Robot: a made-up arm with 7 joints.
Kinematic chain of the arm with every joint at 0, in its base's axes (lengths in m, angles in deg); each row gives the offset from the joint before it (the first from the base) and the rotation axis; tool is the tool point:
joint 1: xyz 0 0.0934 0 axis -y
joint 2: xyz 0 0.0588 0 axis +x
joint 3: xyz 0 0 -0.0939 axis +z
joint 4: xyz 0 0 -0.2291 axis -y
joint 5: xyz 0 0 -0.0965 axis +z
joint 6: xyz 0 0 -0.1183 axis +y
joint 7: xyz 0 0 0 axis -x
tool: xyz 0 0 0
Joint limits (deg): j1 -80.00..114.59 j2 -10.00..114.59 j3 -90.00..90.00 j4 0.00..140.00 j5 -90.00..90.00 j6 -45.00..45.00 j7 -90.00..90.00
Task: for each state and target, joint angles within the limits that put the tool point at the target. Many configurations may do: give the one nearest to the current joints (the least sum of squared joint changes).
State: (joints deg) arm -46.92 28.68 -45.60 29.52 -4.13 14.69 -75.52
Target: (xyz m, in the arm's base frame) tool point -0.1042 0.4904 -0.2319
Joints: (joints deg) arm -57.69 81.01 -48.14 78.13 -4.13 14.69 -75.52
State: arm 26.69 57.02 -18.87 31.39 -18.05 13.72 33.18
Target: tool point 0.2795 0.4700 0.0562
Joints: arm 55.19 63.90 -10.31 76.75 -18.05 13.72 33.18
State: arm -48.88 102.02 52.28 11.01 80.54 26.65 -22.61
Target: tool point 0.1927 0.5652 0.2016
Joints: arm -29.14 107.27 62.57 45.14 80.54 26.65 -22.61
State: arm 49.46 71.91 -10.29 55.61 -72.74 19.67 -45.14
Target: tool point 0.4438 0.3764 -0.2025
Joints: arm 62.52 25.30 -12.32 6.88 -72.74 19.67 -45.14
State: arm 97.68 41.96 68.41 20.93 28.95 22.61 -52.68
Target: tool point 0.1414 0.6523 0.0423
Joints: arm 94.52 62.91 72.64 28.96 28.95 22.61 -52.68
